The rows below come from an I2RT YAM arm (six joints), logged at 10 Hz.
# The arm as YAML. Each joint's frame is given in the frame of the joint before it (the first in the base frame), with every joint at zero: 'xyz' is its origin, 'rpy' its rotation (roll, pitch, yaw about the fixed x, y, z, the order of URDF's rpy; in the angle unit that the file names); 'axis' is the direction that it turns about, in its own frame. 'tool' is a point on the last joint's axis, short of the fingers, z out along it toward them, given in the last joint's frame.
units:
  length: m
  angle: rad
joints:
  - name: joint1
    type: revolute
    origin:
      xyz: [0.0, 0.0, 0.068]
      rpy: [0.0, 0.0, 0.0]
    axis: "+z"
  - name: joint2
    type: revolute
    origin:
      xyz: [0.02, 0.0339, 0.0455]
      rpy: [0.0, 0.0, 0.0]
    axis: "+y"
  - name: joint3
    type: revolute
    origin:
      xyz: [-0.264, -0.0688, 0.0]
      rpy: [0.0, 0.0, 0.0]
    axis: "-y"
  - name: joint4
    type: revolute
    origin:
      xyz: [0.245, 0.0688, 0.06]
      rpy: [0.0, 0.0, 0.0]
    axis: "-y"
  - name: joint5
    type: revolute
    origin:
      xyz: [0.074, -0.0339, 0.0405]
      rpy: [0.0, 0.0, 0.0]
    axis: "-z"
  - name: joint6
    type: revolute
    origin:
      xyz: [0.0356, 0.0, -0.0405]
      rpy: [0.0, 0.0, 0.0]
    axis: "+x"
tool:
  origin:
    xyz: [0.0, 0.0, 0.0]
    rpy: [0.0, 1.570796, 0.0]
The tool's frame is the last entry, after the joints.
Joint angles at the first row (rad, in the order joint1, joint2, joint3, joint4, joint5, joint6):
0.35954, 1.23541, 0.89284, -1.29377, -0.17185, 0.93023
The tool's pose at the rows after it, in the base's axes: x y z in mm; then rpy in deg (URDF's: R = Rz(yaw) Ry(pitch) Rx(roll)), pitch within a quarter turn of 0, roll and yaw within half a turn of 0:
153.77, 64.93, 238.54, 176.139, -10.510, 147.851
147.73, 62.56, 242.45, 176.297, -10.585, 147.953
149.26, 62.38, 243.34, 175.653, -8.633, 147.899
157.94, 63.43, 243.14, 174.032, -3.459, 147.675
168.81, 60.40, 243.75, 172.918, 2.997, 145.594
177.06, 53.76, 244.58, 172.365, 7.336, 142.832
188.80, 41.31, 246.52, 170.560, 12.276, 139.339
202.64, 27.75, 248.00, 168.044, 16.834, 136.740
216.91, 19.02, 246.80, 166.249, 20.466, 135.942
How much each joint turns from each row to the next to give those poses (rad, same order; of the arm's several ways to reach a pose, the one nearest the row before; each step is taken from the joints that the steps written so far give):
0.00040, -0.04882, 0.01030, -0.05110, -0.01488, -0.00837
-0.00040, -0.02593, 0.00002, -0.02939, 0.00076, -0.00270
0.00001, -0.00801, -0.00001, 0.02214, 0.02022, 0.00382
-0.00079, -0.00004, -0.00003, 0.07781, 0.05493, 0.00571
-0.02133, 0.00002, 0.00002, 0.08354, 0.07973, 0.00804
-0.03777, 0.00040, -0.00001, 0.05267, 0.05645, 0.00075
-0.07095, -0.00002, 0.00002, 0.07701, 0.04693, -0.02631
-0.07594, 0.00952, -0.00003, 0.09579, 0.02365, -0.05114
-0.04766, 0.02670, 0.00002, 0.09495, 0.01221, -0.05224

